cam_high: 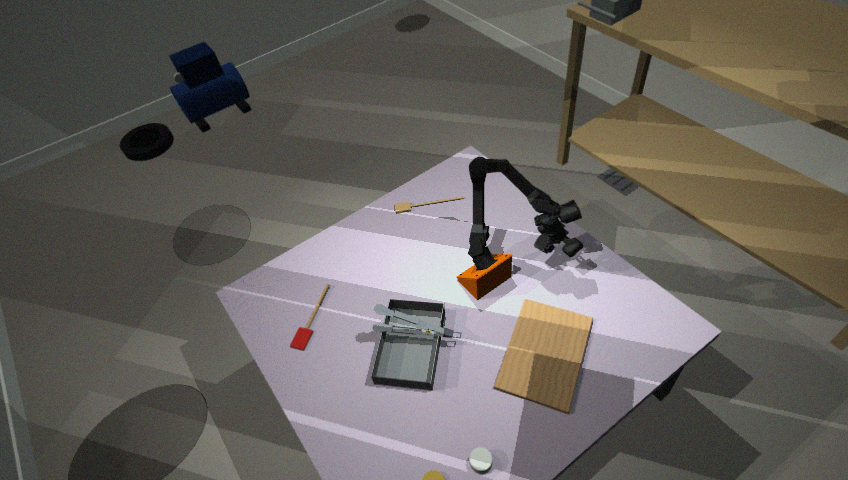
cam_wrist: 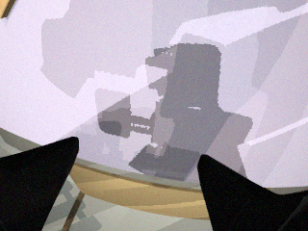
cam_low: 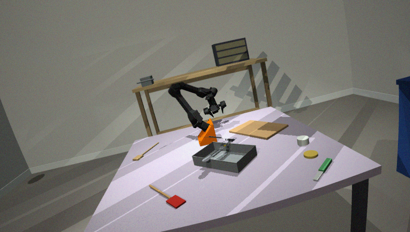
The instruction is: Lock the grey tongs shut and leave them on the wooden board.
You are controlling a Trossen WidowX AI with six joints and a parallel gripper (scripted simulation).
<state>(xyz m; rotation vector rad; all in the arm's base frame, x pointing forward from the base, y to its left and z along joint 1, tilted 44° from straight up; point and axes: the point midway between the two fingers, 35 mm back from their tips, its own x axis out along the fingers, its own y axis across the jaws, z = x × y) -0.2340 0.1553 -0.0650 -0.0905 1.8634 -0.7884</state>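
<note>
Now: the tongs arm 610 mm ahead of my gripper tip, 180 mm to the right of it and 40 mm above it. From my gripper tip the other things lie so: white cylinder (760 mm ahead, 260 mm to the left, 70 mm below); then wooden board (350 mm ahead, 170 mm to the left, 80 mm below); then roasting tin (640 mm ahead, 180 mm to the right, 60 mm below).
</note>
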